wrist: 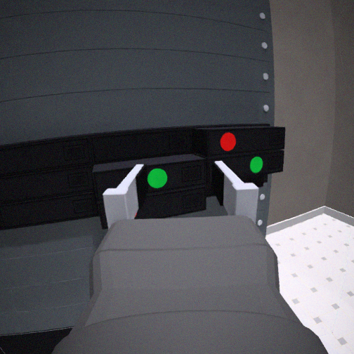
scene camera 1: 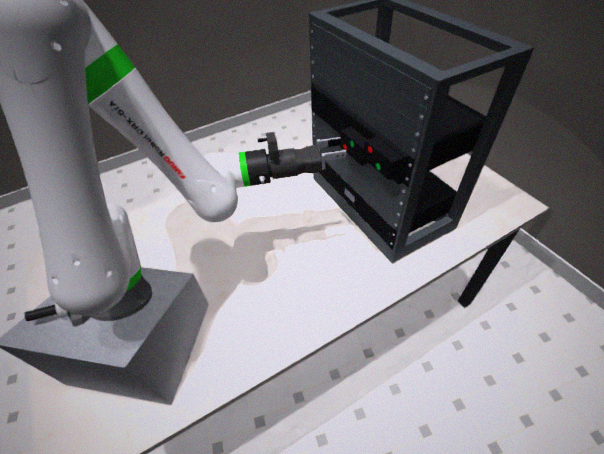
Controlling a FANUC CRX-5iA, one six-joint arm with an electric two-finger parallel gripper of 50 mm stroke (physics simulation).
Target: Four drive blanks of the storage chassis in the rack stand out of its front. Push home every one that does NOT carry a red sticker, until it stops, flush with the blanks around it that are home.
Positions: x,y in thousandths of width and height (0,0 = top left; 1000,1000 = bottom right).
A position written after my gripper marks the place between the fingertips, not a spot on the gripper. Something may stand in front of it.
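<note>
Rack (scene camera 1: 650,246), (wrist: 270,270) in sight. My gripper (scene camera 1: 569,325), (wrist: 507,499) likewise.
</note>
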